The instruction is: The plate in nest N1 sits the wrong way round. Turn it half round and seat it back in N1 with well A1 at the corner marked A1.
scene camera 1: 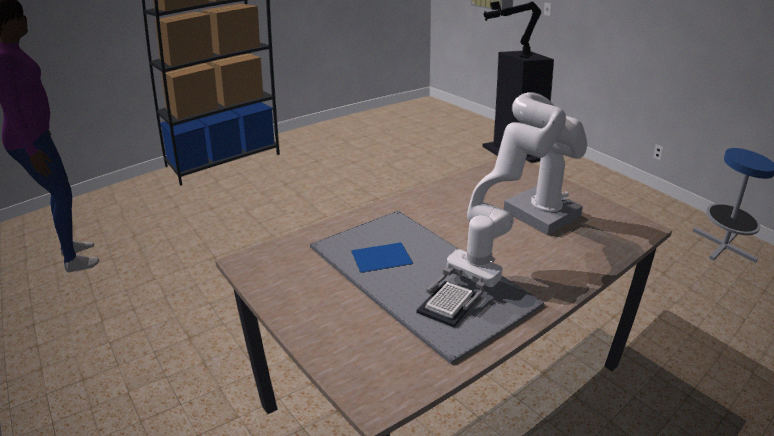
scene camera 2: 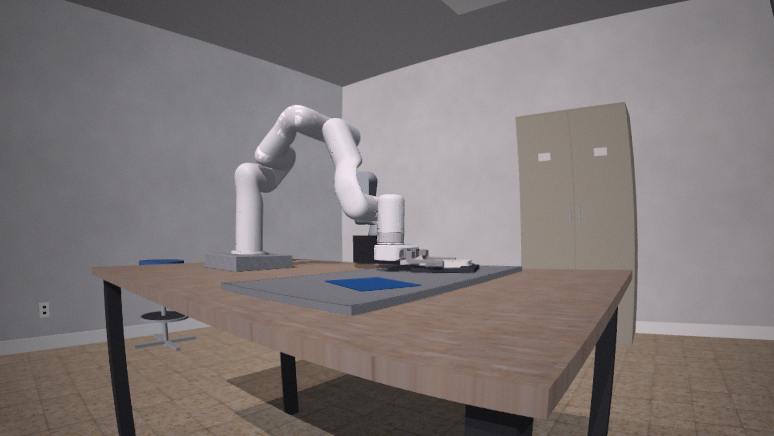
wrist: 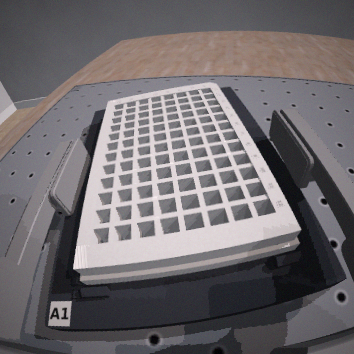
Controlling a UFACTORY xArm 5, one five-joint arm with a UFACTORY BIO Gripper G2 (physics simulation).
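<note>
A white well plate (scene camera 1: 449,299) (scene camera 2: 458,263) (wrist: 170,175) lies flat in the black nest (scene camera 1: 434,316) (scene camera 2: 469,269) (wrist: 200,302). The nest's A1 label (wrist: 59,314) is at the near left corner in the wrist view. Small marks run along the plate's right long edge there, too blurred to read surely. My gripper (scene camera 1: 452,295) (wrist: 182,162) is open and low around the plate, one finger pad beside each long side. A gap shows between the right pad and the plate; the left pad is closer, with a narrow gap. The finger tips partly hide the plate in scene camera 2.
A blue rectangle (scene camera 1: 381,257) (scene camera 2: 373,283) lies on the grey perforated board (scene camera 1: 457,346) (scene camera 2: 303,292), off to the side of the nest. The arm's base block (scene camera 1: 541,216) (scene camera 2: 248,261) stands on the wooden table behind the board. A person (scene camera 1: 24,102) stands on the floor at the far left.
</note>
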